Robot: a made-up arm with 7 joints.
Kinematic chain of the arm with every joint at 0, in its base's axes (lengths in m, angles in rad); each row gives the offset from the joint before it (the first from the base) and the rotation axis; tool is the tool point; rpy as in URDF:
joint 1: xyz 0 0 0.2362 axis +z
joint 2: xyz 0 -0.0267 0.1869 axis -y
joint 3: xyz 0 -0.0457 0.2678 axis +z
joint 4: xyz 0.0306 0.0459 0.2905 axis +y
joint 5: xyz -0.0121 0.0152 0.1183 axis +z
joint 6: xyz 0 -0.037 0.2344 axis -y
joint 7: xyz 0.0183 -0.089 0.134 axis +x
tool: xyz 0 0 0 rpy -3.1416 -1.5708 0
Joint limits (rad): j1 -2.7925..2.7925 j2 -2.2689..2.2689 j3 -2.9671..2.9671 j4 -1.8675..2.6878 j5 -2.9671..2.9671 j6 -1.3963..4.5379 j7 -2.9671..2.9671
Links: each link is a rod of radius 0.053 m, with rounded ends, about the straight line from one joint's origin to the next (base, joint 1, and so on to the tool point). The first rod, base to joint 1, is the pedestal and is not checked.
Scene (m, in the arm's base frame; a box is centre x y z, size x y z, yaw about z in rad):
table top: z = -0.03
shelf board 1: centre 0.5 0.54 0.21 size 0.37 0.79 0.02 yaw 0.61
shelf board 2: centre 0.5 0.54 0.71 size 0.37 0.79 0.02 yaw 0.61
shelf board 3: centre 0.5 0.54 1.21 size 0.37 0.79 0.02 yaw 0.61
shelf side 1: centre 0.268 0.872 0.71 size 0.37 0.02 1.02 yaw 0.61
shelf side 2: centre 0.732 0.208 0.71 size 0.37 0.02 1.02 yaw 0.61
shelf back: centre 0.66 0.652 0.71 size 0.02 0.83 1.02 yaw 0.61
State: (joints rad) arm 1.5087 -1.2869 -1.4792 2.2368 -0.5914 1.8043 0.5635
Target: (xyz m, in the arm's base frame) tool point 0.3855 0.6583 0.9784
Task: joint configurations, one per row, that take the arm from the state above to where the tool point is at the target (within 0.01 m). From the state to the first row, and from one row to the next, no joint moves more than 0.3 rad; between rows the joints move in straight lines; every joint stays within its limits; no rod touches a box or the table.
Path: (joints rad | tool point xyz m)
1: 1.5769 -1.3475 -1.4608 2.3270 -0.2945 1.7091 0.5635 | 0.4786 0.4434 0.4977
2: 1.6451 -1.4082 -1.4424 2.4172 0.0023 1.6139 0.5635 | 0.4309 0.4074 0.5004
3: 1.7134 -1.4688 -1.4240 2.5074 0.2992 1.5187 0.5635 | 0.3718 0.3642 0.5030
4: 1.7816 -1.5294 -1.4056 2.5976 0.5961 1.4236 0.5635 | 0.3026 0.3167 0.5027
5: 1.8498 -1.5900 -1.3872 2.6878 0.8930 1.3284 0.5635 | 0.2259 0.2672 0.4966
6: 1.9509 -1.4329 -1.6012 2.5209 0.6353 1.4512 0.5635 | 0.2412 0.3639 0.5855
7: 2.0520 -1.2758 -1.8152 2.3540 0.3776 1.5740 0.5635 | 0.2141 0.4394 0.7085
8: 2.1531 -1.1187 -2.0292 2.1871 0.1200 1.6968 0.5635 | 0.1583 0.4714 0.8465
9: 2.2542 -0.9616 -2.2432 2.0202 -0.1377 1.8197 0.5635 | 0.0950 0.4553 0.9784
10: 2.0467 -0.9231 -2.0499 1.7843 -0.3015 1.7093 0.5635 | 0.1989 0.5525 0.9855
11: 1.8392 -0.8845 -1.8566 1.5483 -0.4653 1.5990 0.5635 | 0.2985 0.6208 0.9810
12: 1.6317 -0.8460 -1.6633 1.3124 -0.6291 1.4886 0.5635 | 0.3855 0.6583 0.9784

